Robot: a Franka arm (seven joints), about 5 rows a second.
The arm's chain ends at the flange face. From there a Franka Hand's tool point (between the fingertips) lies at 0.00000 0.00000 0.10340 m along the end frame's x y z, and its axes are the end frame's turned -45 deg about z.
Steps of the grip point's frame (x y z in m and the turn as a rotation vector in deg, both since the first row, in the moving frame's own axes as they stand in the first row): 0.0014, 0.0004, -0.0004, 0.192, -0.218, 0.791; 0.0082, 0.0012, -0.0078, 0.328, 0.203, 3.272; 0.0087, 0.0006, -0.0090, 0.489, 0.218, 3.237; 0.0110, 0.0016, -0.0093, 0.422, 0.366, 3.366; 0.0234, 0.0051, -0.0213, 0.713, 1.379, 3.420; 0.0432, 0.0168, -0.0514, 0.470, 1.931, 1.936
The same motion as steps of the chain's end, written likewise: 0.0018, -0.0007, -0.0004, -0.018, -0.290, 0.791; 0.0068, -0.0043, -0.0078, 0.375, -0.088, 3.272; 0.0069, -0.0048, -0.0090, 0.500, -0.192, 3.237; 0.0090, -0.0056, -0.0093, 0.557, -0.040, 3.366; 0.0192, -0.0103, -0.0213, 1.479, 0.471, 3.420; 0.0405, -0.0156, -0.0513, 1.698, 1.033, 1.936
